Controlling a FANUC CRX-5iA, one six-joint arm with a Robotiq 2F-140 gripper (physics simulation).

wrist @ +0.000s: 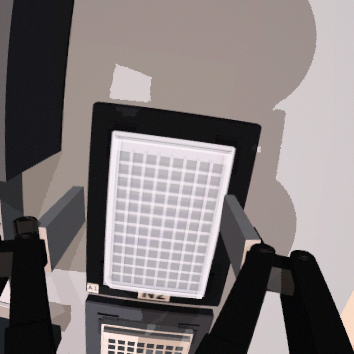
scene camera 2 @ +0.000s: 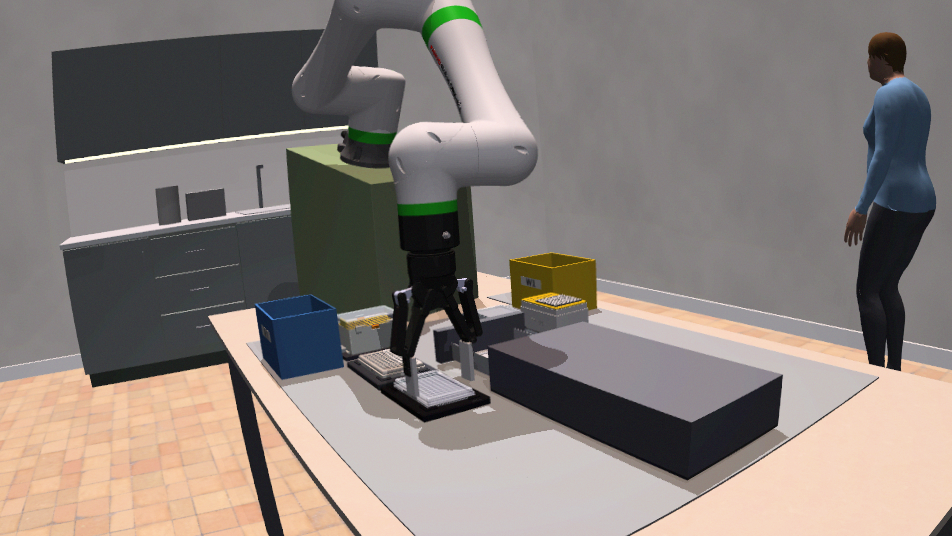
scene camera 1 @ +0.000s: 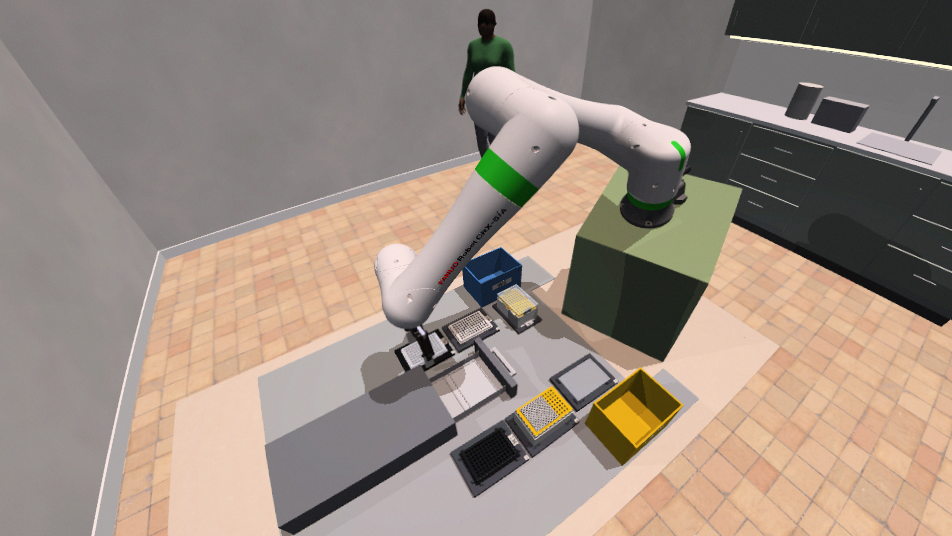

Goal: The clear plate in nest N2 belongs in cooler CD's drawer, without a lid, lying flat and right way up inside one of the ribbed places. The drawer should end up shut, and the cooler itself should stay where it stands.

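Frame: origin at the arm's base, x ahead, y left, z up, level; millimetres.
Seen in the pictures: gripper, fingertip midpoint: [wrist: 152, 208] [scene camera 2: 441, 386] [scene camera 1: 421, 353]; arm's base, link origin: [scene camera 2: 367, 160] [scene camera 1: 646, 209].
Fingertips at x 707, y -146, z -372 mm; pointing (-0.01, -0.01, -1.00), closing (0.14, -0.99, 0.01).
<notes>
Pixels of each thing's middle, then the offset from my fingertips to it.
- clear plate, body centre: [wrist: 162, 223] [scene camera 2: 432, 387] [scene camera 1: 424, 350] dy -10, dx -13, dz -4 mm
- black nest N2, body centre: [wrist: 163, 217] [scene camera 2: 433, 394] [scene camera 1: 424, 352] dy -11, dx -12, dz -15 mm
- tan plate, body centre: [scene camera 2: 390, 362] [scene camera 1: 470, 326] dy -20, dx -188, dz -4 mm
- lidded tip box, body centre: [scene camera 2: 368, 331] [scene camera 1: 516, 306] dy +0, dx -364, dz +15 mm
- blue bin, body centre: [scene camera 2: 296, 334] [scene camera 1: 491, 276] dy -160, dx -358, dz +37 mm
- yellow rack, body centre: [scene camera 2: 554, 313] [scene camera 1: 543, 414] dy +361, dx -203, dz +21 mm
- black plate, body centre: [scene camera 1: 489, 454] dy +369, dx -33, dz -4 mm
- yellow bin, body centre: [scene camera 2: 553, 283] [scene camera 1: 632, 415] dy +488, dx -392, dz +37 mm
The clear plate [scene camera 1: 413, 357] [scene camera 2: 439, 389] [wrist: 165, 210] lies flat in the black nest N2 [scene camera 2: 429, 414] [wrist: 245, 142], with no lid visible on it. My gripper [scene camera 1: 426, 347] [scene camera 2: 439, 370] [wrist: 152, 208] is partly open and empty, pointing down over the plate. Its fingers are on either side of the plate's long sides; in the wrist view the right finger appears close to the plate's edge and the left finger stands farther off. Cooler CD [scene camera 1: 359, 446] [scene camera 2: 632, 372] [wrist: 32, 75] is a dark grey box beside the nest. Its drawer [scene camera 1: 496, 369] [scene camera 2: 492, 330] is pulled out; part of its floor shows.
A tan plate [scene camera 1: 471, 326] [scene camera 2: 389, 362] sits in the adjacent nest. Behind are a lidded tip box [scene camera 1: 516, 304] [scene camera 2: 366, 331] and blue bin [scene camera 1: 492, 279] [scene camera 2: 299, 339]. Beyond the drawer stand a yellow rack [scene camera 1: 544, 412] [scene camera 2: 554, 309], black plate [scene camera 1: 491, 456] and yellow bin [scene camera 1: 622, 432] [scene camera 2: 552, 286].
</notes>
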